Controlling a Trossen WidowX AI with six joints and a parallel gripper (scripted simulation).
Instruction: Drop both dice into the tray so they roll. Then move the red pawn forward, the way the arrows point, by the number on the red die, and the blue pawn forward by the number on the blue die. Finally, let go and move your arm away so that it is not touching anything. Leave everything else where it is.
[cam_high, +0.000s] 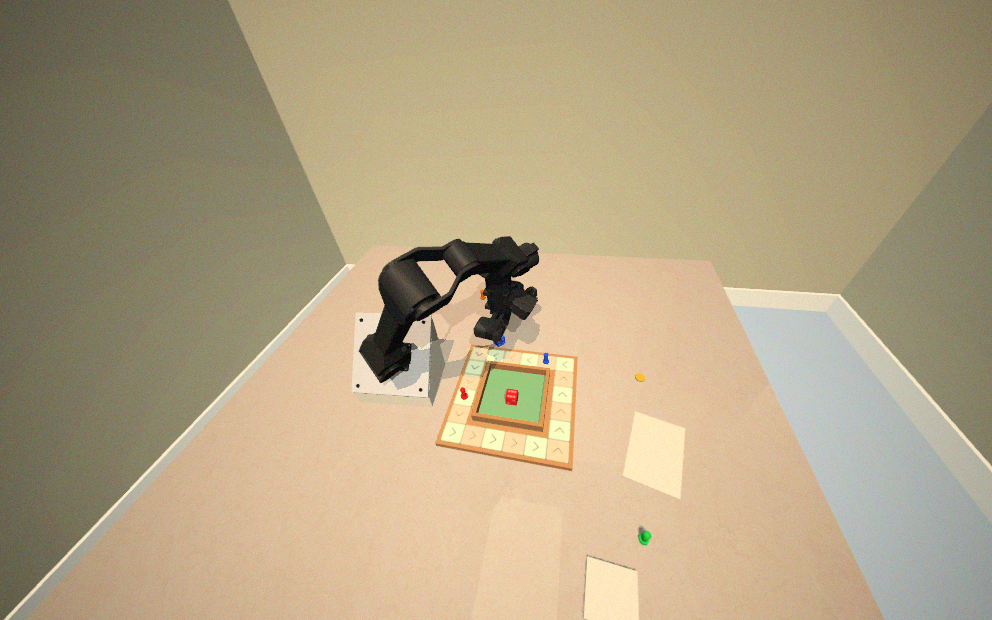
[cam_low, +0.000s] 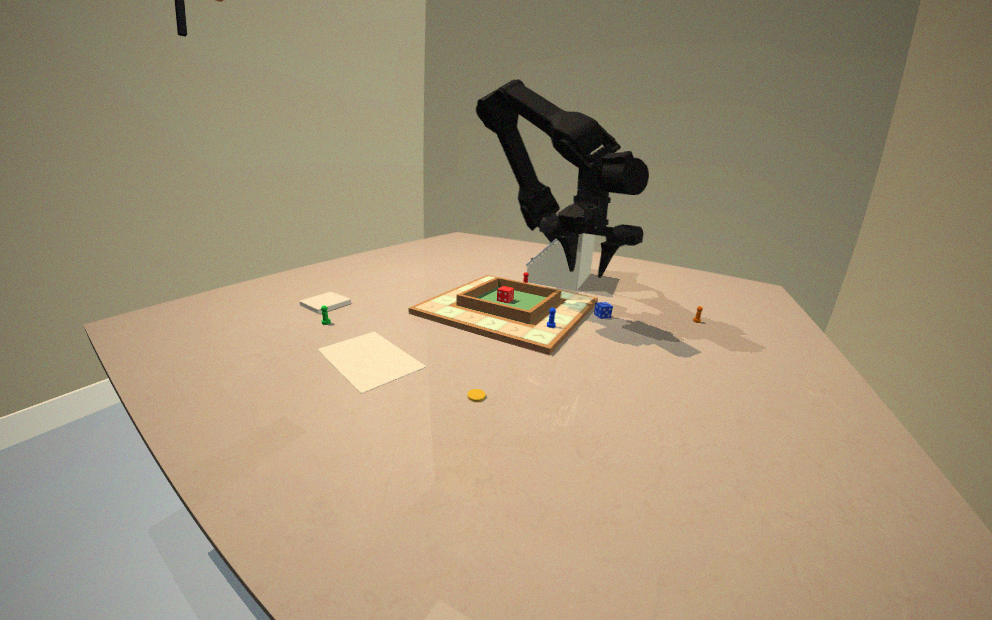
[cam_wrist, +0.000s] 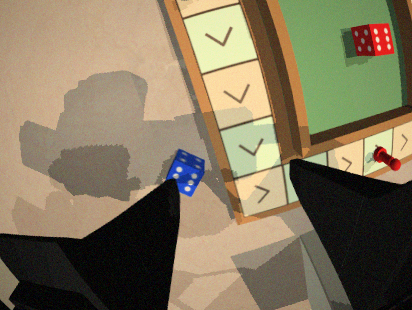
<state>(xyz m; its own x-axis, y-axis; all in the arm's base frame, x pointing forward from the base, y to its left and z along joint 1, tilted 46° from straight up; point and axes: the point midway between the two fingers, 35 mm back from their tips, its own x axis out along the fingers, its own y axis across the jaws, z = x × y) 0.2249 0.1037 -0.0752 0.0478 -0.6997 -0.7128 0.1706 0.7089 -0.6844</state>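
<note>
My gripper tip is now 7 cm past the red pawn, 15 cm to the left of it and 6 cm above it. The rest, counted from my gripper tip: blue pawn 11 cm ahead, 2 cm to the right, 6 cm below; green tray 4 cm ahead, 13 cm to the right, 8 cm below; orange pawn 11 cm behind, 23 cm to the left, 7 cm below.
</note>
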